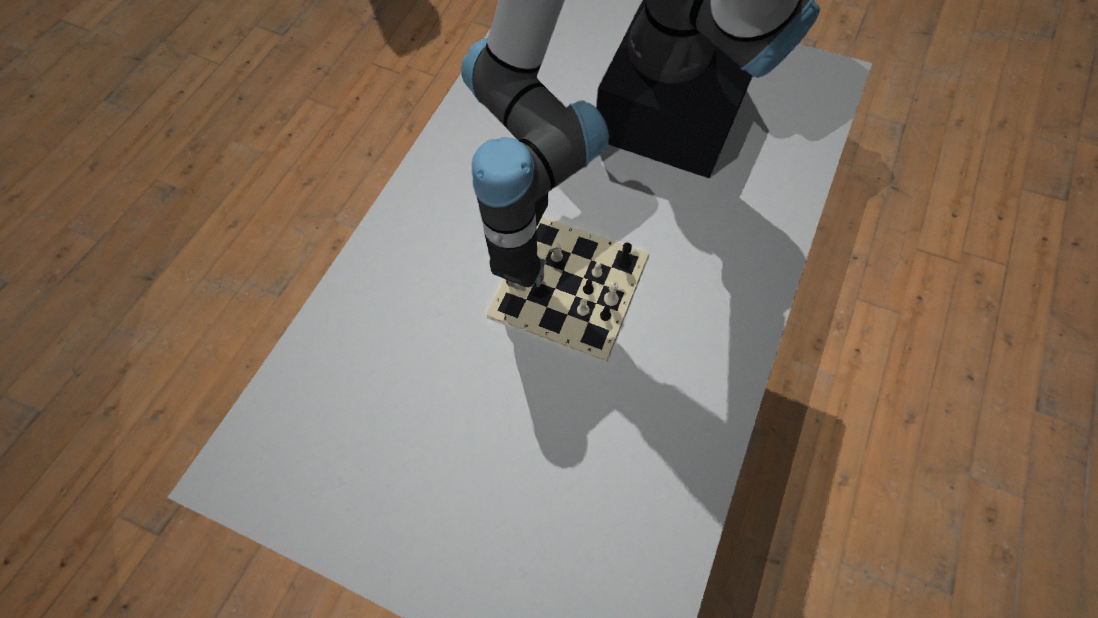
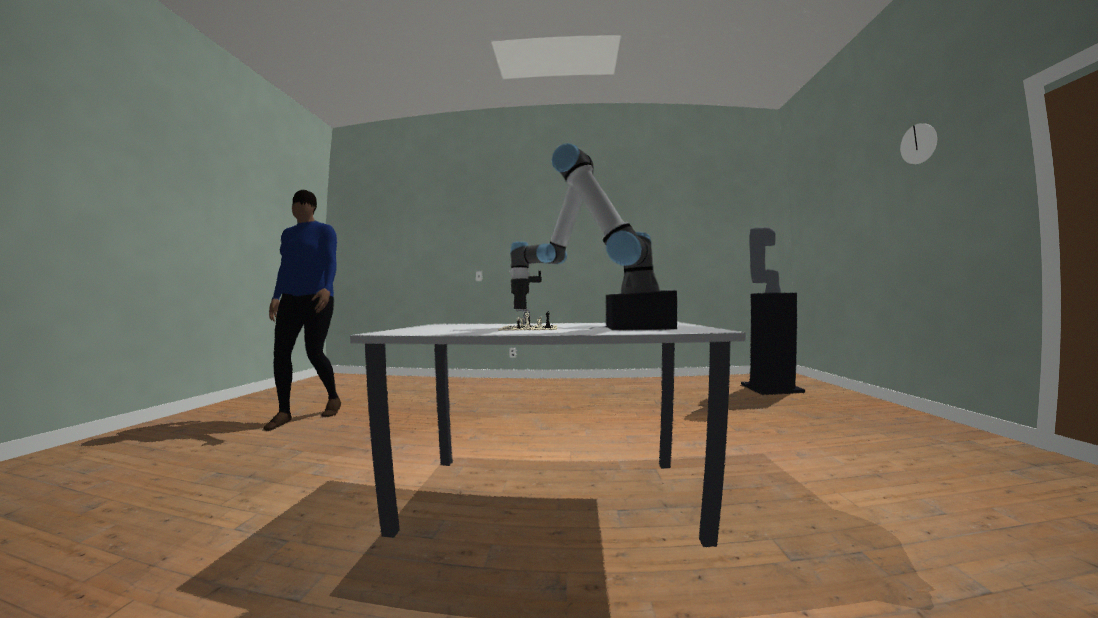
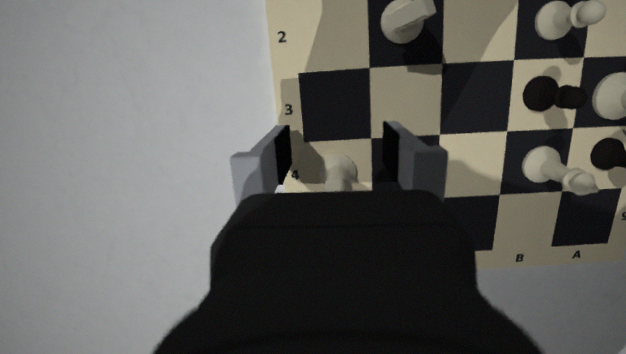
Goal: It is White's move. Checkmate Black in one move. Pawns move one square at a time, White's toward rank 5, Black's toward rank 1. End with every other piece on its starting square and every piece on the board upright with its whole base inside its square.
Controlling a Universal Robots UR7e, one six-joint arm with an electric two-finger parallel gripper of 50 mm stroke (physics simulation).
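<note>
My gripper is open and empty over the board's E4 corner. Its fingers appear either side of a white piece on E4, whose top is hidden. The chessboard holds a white piece with a slanted top on D2, a white pawn on B2, a black pawn on B3, a tall white piece on A3, a white bishop-like piece on B4 and a black pawn on A4.
A tall black piece stands on A1. The black robot base is on the grey-white table, behind the board. A person in blue stands left of the table.
</note>
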